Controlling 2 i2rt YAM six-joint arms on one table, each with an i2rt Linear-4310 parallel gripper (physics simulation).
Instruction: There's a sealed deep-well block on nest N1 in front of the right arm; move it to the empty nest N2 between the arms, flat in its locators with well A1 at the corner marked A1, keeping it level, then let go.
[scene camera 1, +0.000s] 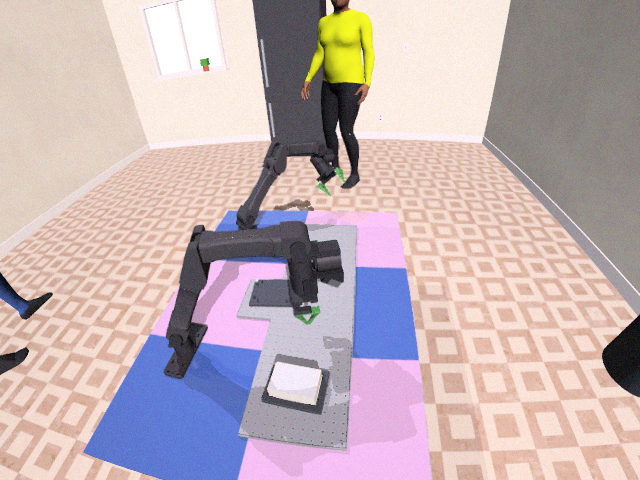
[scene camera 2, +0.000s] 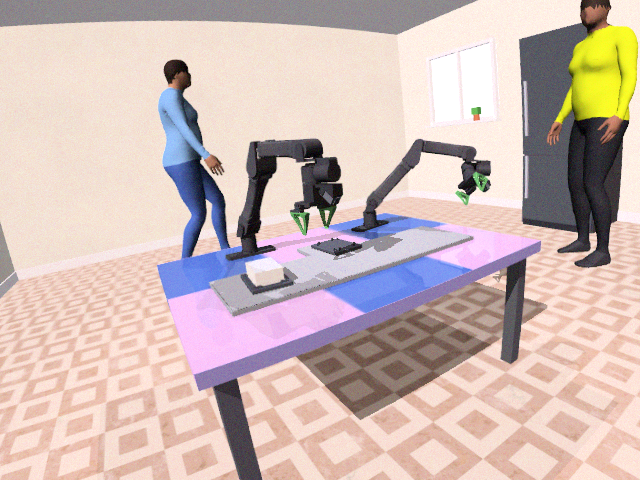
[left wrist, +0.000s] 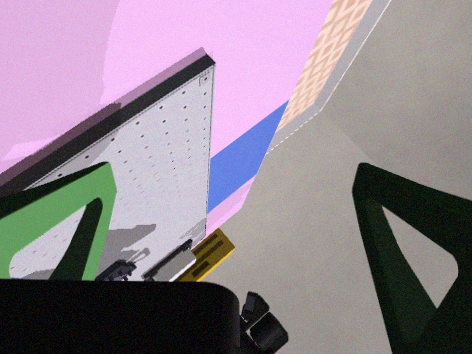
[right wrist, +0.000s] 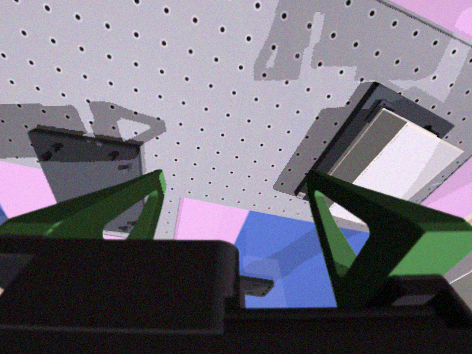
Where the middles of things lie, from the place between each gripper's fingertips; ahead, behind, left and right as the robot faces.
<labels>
I see my left gripper 91 cm to the left of the white deep-well block (scene camera 1: 290, 382) and 9 cm above it.
Right now the white deep-well block is 180 mm to the right of my right hand and 80 mm below it.
</labels>
